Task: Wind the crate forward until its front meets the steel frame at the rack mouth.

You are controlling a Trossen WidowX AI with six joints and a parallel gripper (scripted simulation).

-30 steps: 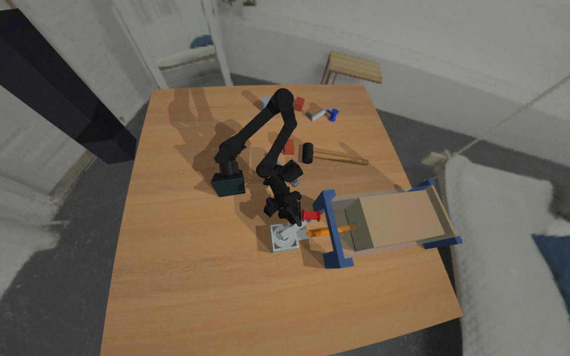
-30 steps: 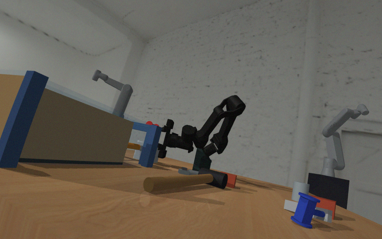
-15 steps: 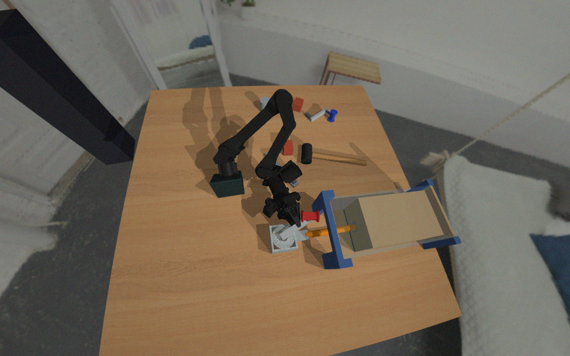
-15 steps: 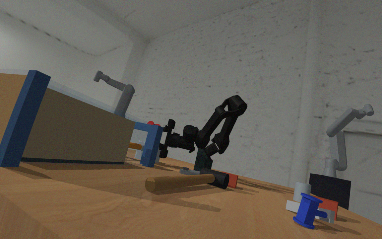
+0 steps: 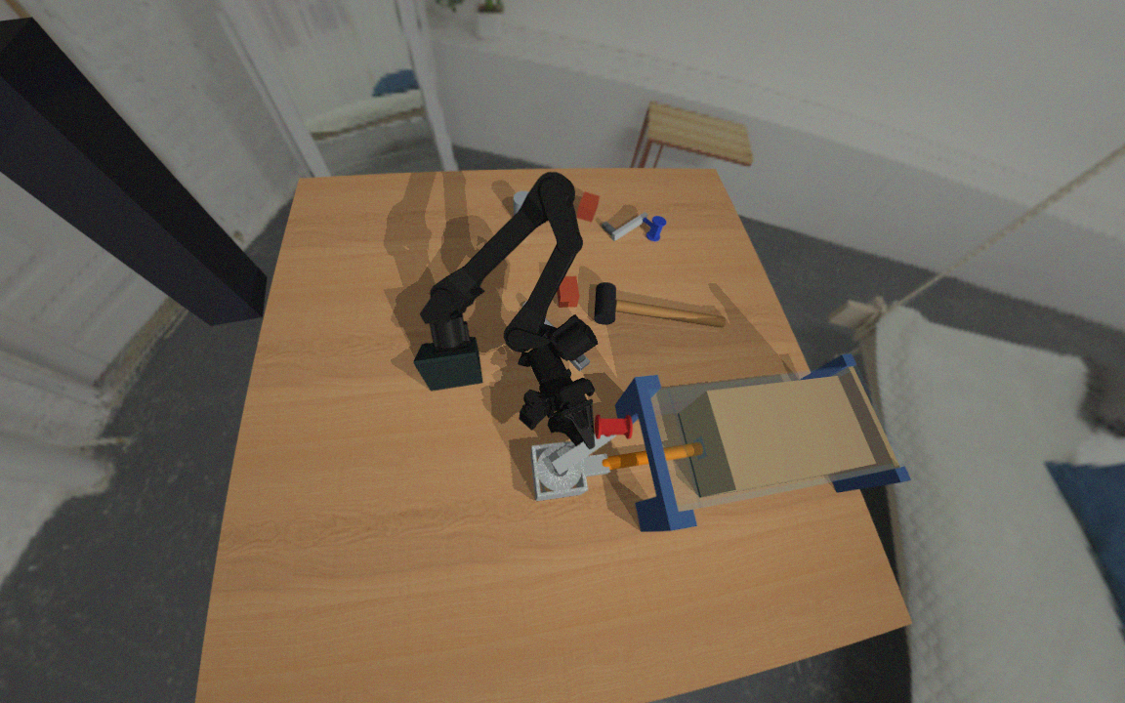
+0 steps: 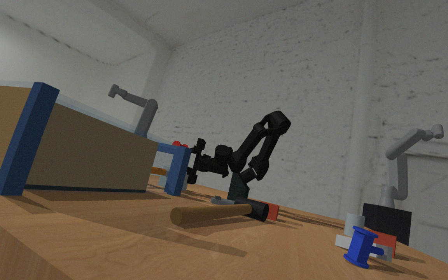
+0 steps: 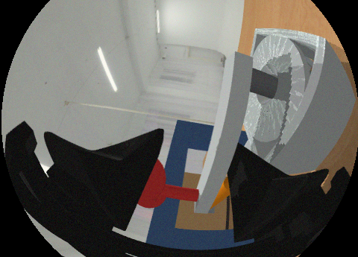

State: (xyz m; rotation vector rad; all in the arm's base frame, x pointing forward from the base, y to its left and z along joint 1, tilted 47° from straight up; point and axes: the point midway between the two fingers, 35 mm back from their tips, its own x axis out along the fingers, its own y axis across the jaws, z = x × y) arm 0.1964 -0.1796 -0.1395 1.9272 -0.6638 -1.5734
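Right now the red-knobbed winch handle is 10 mm ahead of my gripper tip, 10 mm to the left of it and 10 mm below it. The rest, counted from my gripper tip: winch 70 mm behind, 20 mm to the right, 100 mm below; red knob 40 mm ahead, 30 mm to the left, 20 mm above; blue steel frame 110 mm ahead, 30 mm to the right, 30 mm below.
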